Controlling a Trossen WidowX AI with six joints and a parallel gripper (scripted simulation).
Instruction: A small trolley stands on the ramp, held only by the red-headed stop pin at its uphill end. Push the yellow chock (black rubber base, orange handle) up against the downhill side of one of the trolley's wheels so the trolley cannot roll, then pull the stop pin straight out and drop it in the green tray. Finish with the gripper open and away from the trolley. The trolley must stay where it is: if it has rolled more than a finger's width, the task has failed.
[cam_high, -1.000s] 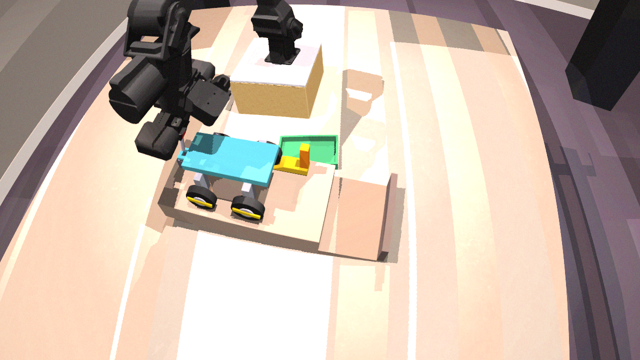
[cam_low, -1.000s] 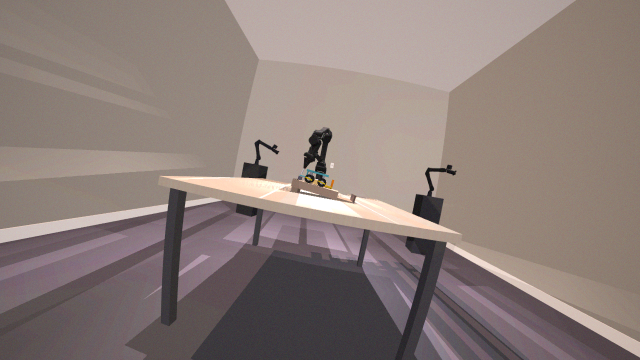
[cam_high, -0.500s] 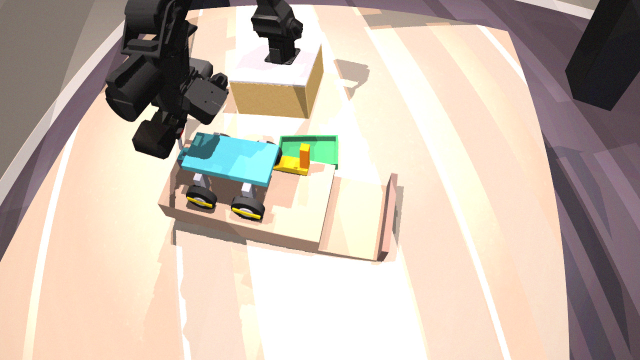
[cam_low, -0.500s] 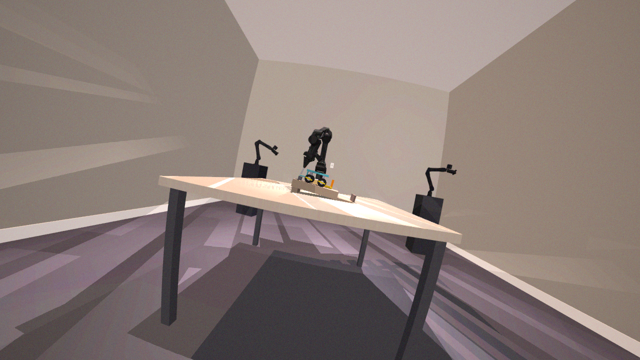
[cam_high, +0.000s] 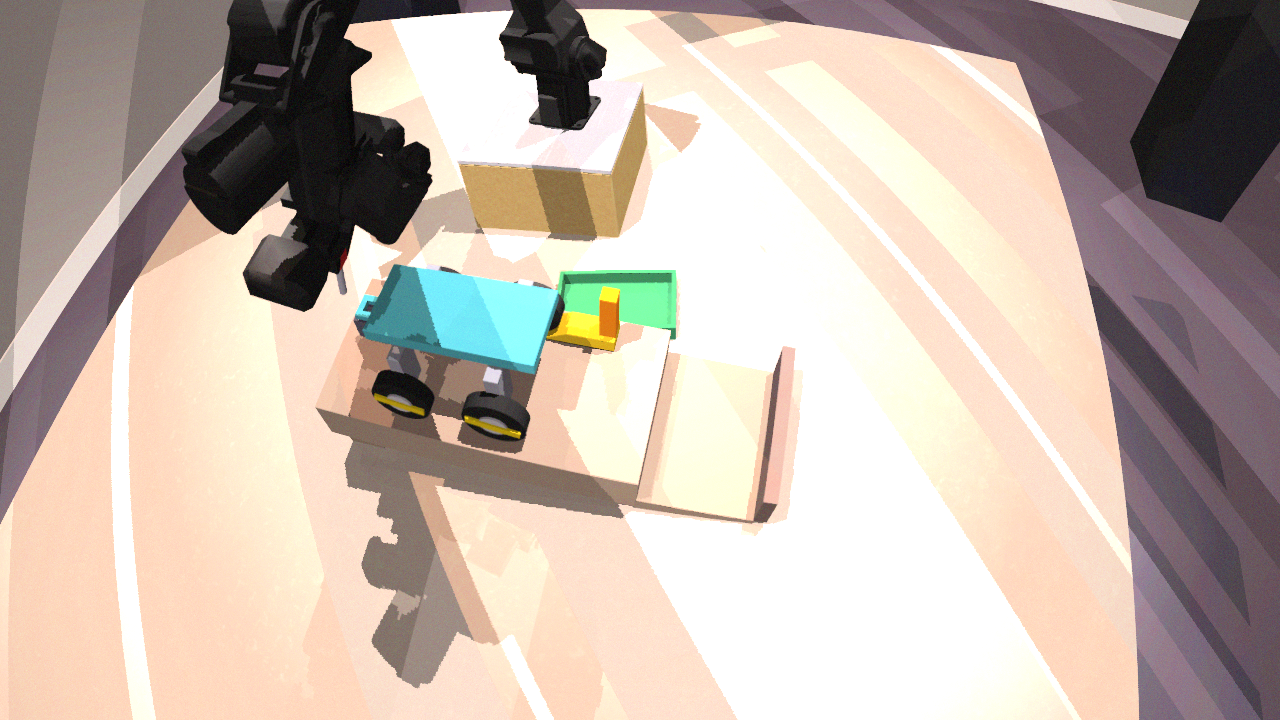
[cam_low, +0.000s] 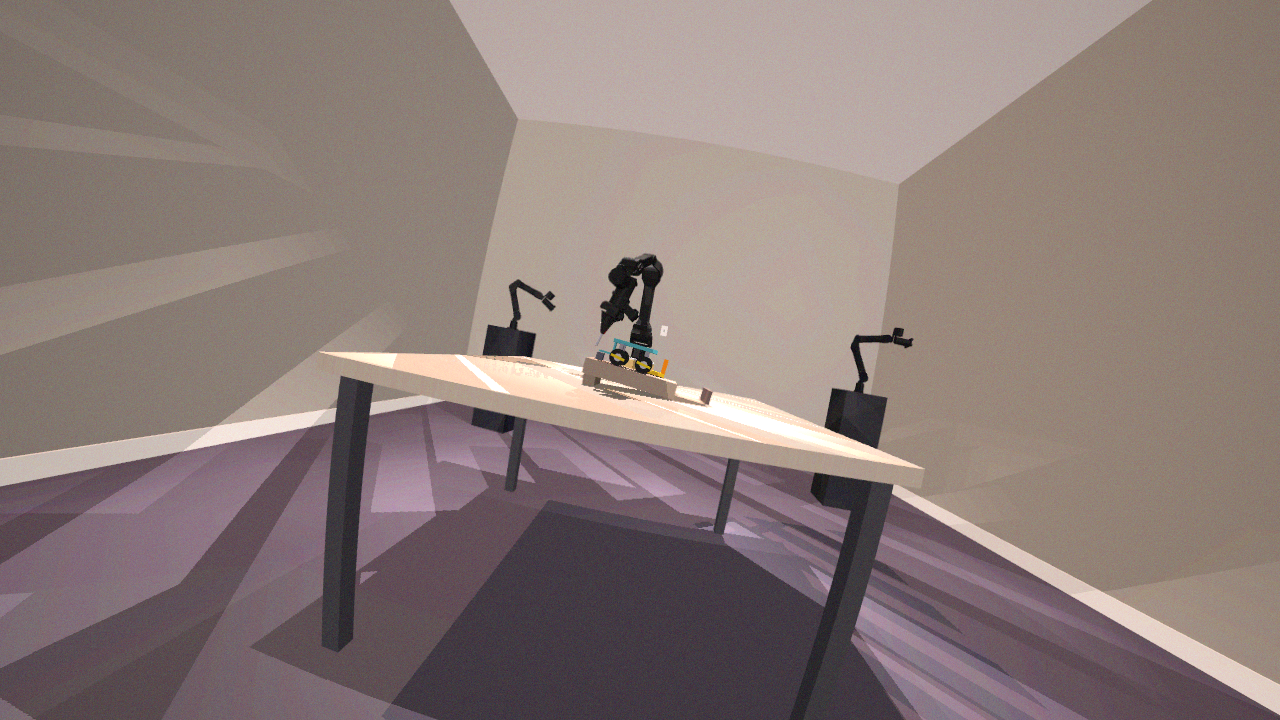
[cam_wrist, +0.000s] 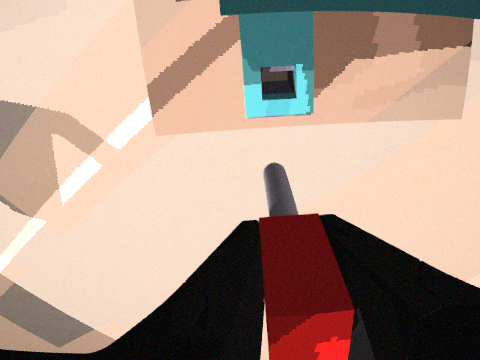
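The green tray is 130 mm behind my gripper tip, 200 mm to the left of it and 180 mm below it. Round my gripper tip: yellow chock 50 mm behind, 200 mm to the left, 90 mm below; trolley 10 mm ahead, 120 mm to the left, 60 mm below; red-headed stop pin right at my gripper tip.
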